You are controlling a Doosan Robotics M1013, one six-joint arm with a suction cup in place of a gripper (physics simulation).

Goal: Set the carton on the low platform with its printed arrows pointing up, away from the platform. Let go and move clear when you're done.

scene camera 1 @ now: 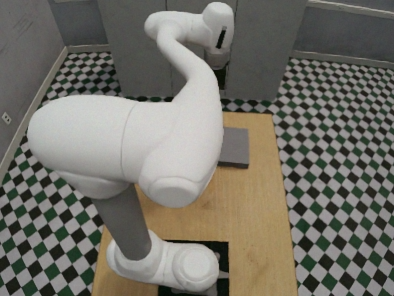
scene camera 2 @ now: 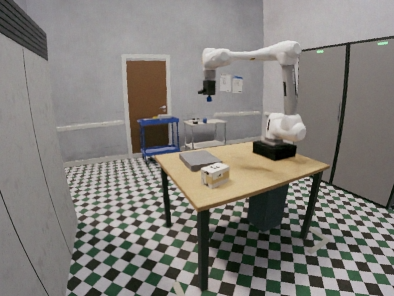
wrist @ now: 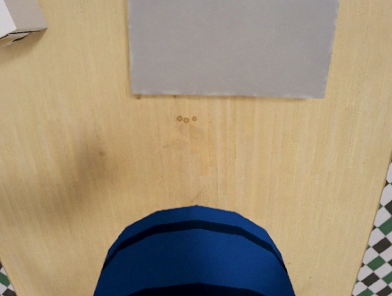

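Pixels of known places: hand, tool point: [scene camera 2: 209,101] [wrist: 194,278]; arm's base, link origin: [scene camera 2: 273,143].
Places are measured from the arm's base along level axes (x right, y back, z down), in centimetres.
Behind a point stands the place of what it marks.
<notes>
The carton [scene camera 2: 215,175] {x -36.9, y -76.5, z 2.3 cm} is a small white box with a tan band, standing on the table beside the low platform; small dark marks show on its top, too small to read. Part of the carton [wrist: 22,19] {x -24.8, y -69.5, z 2.4 cm} shows at the top left of the wrist view. The low platform [scene camera 1: 236,145] {x 15.2, y -69.2, z 5.2 cm} [scene camera 2: 200,159] {x 0.1, y -71.2, z 5.2 cm} [wrist: 230,50] {x 5.9, y -65.0, z 5.2 cm} is a flat grey slab on the table. The blue suction cup [scene camera 2: 209,99] [wrist: 197,255] hangs high above the table, open, with nothing on it and apart from the carton. The arm hides the carton and part of the platform in scene camera 1.
The wooden table [scene camera 1: 260,210] {x 29.0, y -34.1, z 9.9 cm} [scene camera 2: 260,175] {x -33.9, y -41.2, z 10.0 cm} carries the arm's black base [scene camera 2: 274,149] {x -14.7, y -12.7, z 0.2 cm}. A blue cart [scene camera 2: 158,120] and a white cart [scene camera 2: 206,122] stand by the back wall. Grey cabinets [scene camera 2: 370,115] stand at the right.
</notes>
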